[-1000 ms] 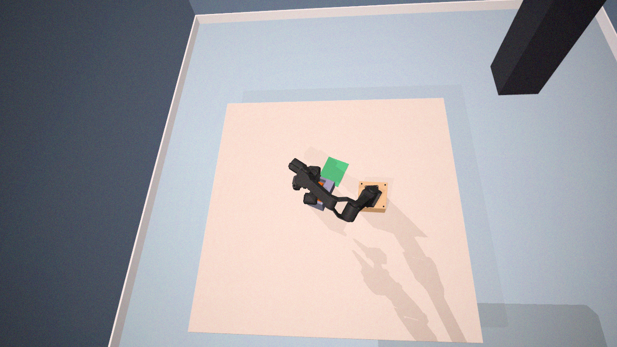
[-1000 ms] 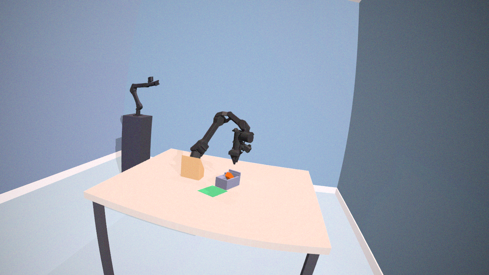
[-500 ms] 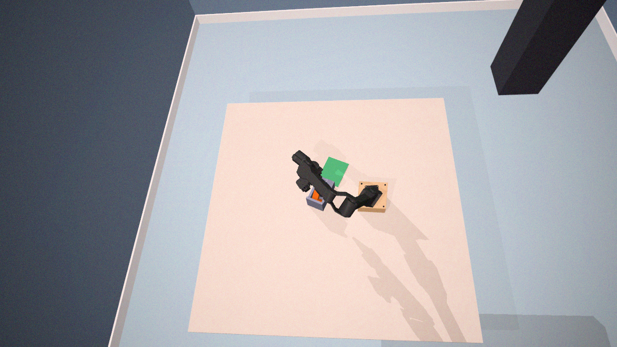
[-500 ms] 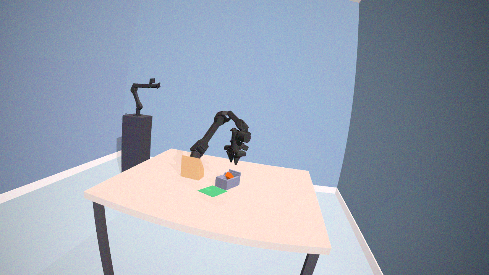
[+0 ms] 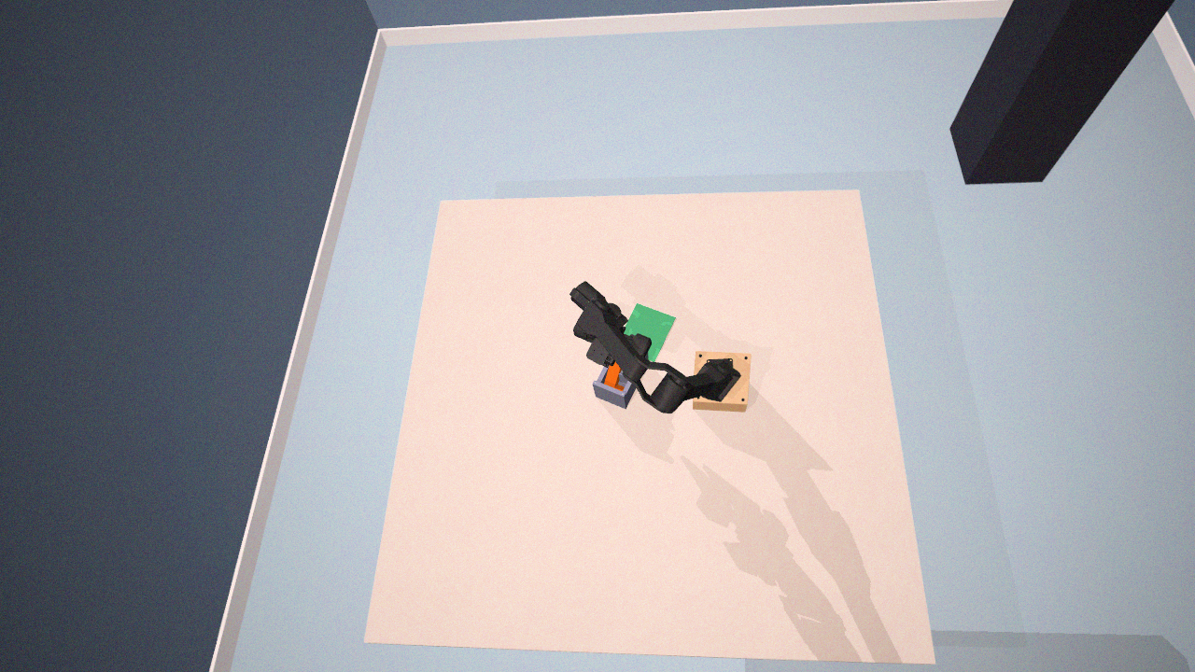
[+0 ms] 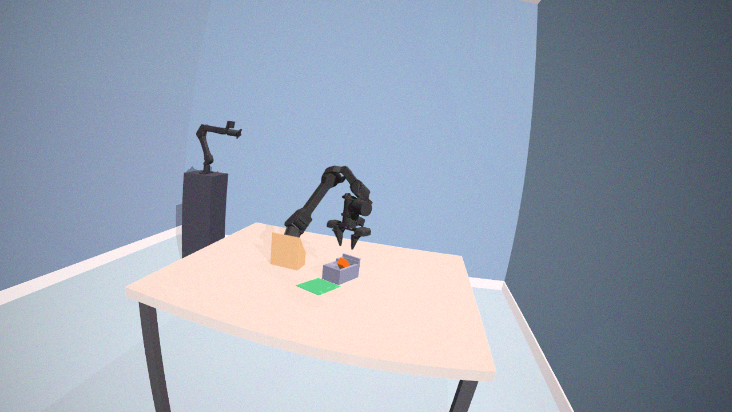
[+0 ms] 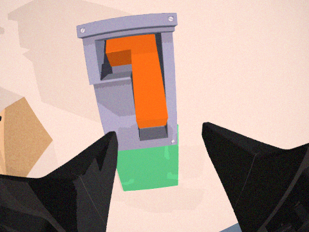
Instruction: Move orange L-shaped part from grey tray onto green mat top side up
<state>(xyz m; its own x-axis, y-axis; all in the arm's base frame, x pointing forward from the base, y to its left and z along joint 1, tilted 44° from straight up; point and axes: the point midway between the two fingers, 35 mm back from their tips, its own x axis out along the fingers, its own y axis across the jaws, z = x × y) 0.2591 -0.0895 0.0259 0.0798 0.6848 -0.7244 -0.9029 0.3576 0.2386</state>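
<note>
The orange L-shaped part lies 40 mm to the left of my gripper tip and 100 mm below it. The rest, counted from my gripper tip: green mat (80 mm behind, 130 mm to the right, 160 mm below).
</note>
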